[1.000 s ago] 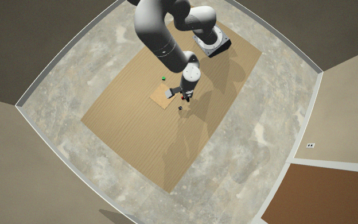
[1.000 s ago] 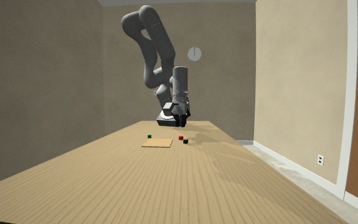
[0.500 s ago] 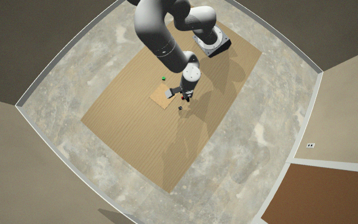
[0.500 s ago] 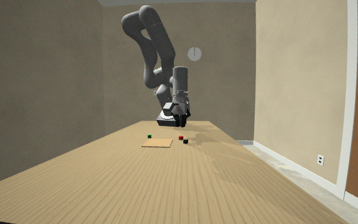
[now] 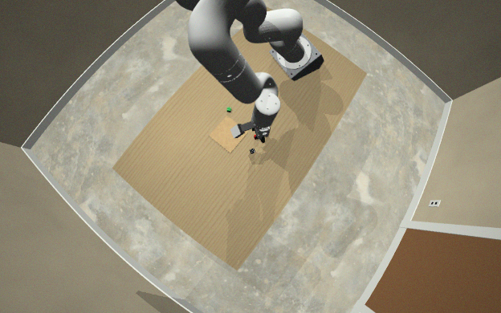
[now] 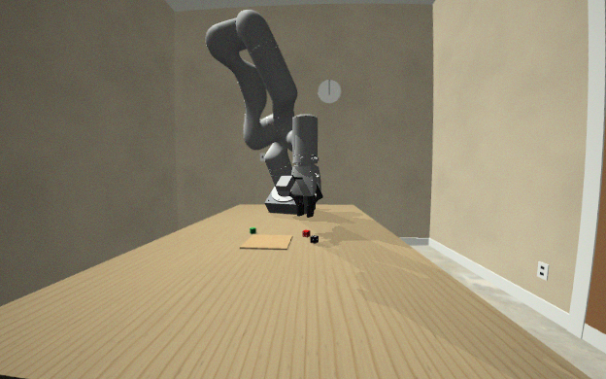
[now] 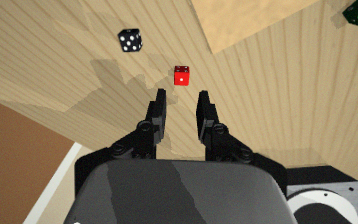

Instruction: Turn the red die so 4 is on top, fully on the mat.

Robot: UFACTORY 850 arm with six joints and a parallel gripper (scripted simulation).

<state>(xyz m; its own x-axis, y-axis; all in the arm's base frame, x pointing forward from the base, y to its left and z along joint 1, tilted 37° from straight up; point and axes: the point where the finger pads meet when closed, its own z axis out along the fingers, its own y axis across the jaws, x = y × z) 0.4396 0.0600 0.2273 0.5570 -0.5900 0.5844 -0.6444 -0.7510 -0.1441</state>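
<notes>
Now: the red die 80 mm below my hand. The rest, counted from my hand: black die: 80 mm below, 70 mm ahead, 10 mm to the left; then green die: 180 mm to the right, 90 mm behind, 80 mm below; then tan mat: 130 mm to the right, 90 mm below, 30 mm ahead.
</notes>
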